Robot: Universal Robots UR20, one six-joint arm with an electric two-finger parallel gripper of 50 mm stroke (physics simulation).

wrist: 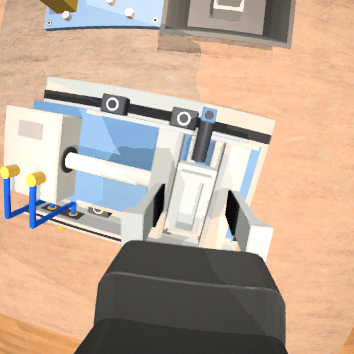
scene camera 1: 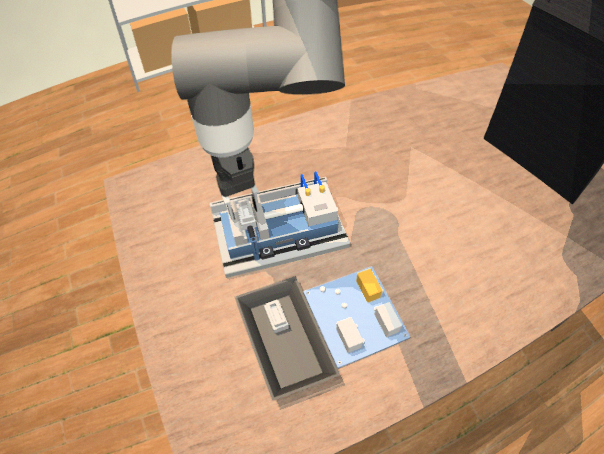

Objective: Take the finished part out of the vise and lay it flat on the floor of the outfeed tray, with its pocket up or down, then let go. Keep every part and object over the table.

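Frame: origin at the arm's base, x back, y up, z left, level; millimetres.
Where they show: gripper, fingertip midpoint: (wrist: 194, 199) (scene camera 1: 244, 212).
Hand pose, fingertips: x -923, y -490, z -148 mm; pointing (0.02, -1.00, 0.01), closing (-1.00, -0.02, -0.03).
Observation:
Things, the pixels of their top centre, and the offset from my fingertips. "pt": a spot on its surface instead.
- finished part at its top centre: (wrist: 188, 205) (scene camera 1: 245, 208) dx +5, dy +5, dz -5 mm
- white vise at its top centre: (wrist: 111, 181) (scene camera 1: 276, 205) dx +75, dy -11, dz +6 mm
- light part at its top centre: (scene camera 1: 275, 312) dx -26, dy -63, dz +222 mm
- blue plate at its top centre: (scene camera 1: 356, 314) dx +133, dy -102, dz +285 mm
- yellow block at its top centre: (scene camera 1: 370, 281) dx +186, dy -66, dz +245 mm
- black post at a spot on its surface: (wrist: 202, 140) (scene camera 1: 251, 231) pt dx -3, dy -14, dz +46 mm
- white actuator box at a spot on its surface: (wrist: 40, 150) (scene camera 1: 312, 202) pt dx +152, dy -14, dz +31 mm
The finished part (scene camera 1: 245, 212) (wrist: 192, 195), light grey with its pocket facing up, sits between the jaws of the blue and white vise (scene camera 1: 282, 227) (wrist: 117, 192). My gripper (scene camera 1: 242, 197) (wrist: 194, 199) is open, with one finger on each side of the part and a gap to it on both sides in the wrist view. How deep the fingertips reach beside the part is hard to tell. The grey outfeed tray (scene camera 1: 260, 345) (wrist: 177, 37) stands in front of the vise; another light part (scene camera 1: 276, 316) (wrist: 227, 9) lies inside it, near the end closest to the vise.
A blue plate (scene camera 1: 327, 320) (wrist: 100, 21) beside the tray bears a yellow block (scene camera 1: 369, 284) (wrist: 60, 4), two whitish blocks (scene camera 1: 350, 334) (scene camera 1: 388, 319) and small white pegs. A black post (scene camera 1: 251, 233) (wrist: 202, 140) stands at the vise's tray side. A white actuator box (scene camera 1: 318, 205) (wrist: 40, 150) with blue hoses sits at the vise's other end.

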